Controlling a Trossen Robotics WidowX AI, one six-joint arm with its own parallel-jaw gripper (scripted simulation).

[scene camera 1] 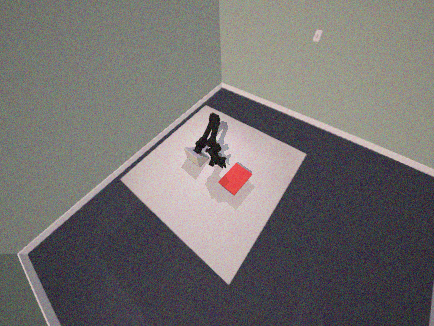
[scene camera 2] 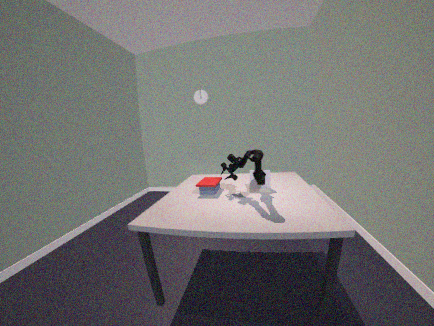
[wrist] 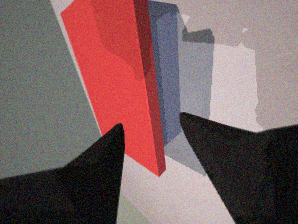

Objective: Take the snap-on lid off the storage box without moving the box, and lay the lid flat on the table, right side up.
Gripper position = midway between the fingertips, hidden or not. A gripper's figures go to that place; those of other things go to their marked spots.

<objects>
My gripper (wrist: 151,122): 11 cm from the lens. A red lid (wrist: 115,55): 18 cm from the lens.
</objects>
